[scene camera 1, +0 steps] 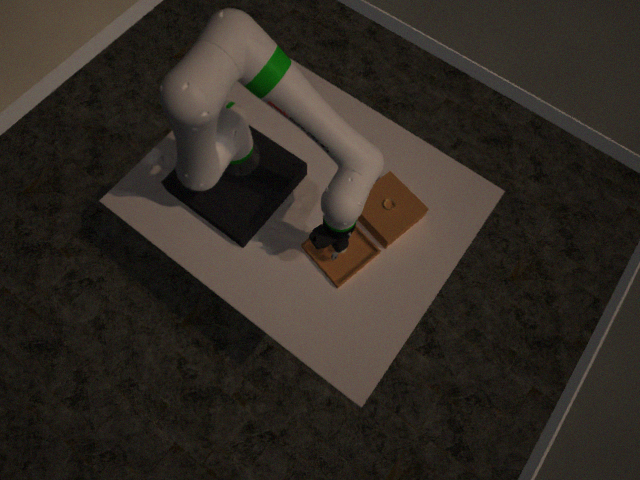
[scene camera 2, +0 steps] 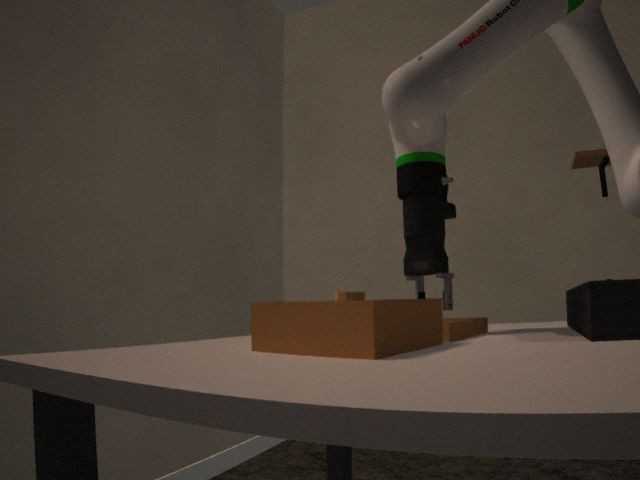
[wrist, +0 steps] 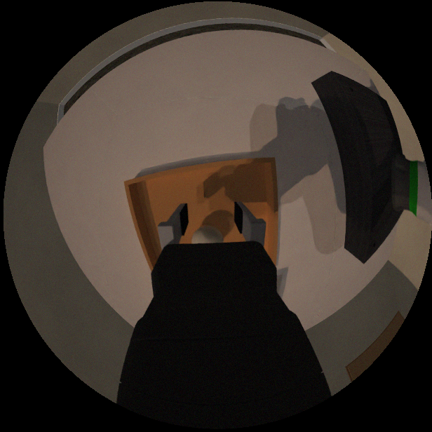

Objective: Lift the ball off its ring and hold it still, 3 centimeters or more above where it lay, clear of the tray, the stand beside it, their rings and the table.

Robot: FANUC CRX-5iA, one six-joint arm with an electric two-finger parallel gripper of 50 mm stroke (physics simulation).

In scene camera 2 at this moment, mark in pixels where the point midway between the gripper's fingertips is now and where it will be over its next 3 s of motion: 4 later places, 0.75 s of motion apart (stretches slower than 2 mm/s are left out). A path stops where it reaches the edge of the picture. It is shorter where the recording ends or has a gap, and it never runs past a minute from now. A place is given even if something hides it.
My gripper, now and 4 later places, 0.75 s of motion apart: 434,310; 433,271; 433,310; 427,304; 426,321
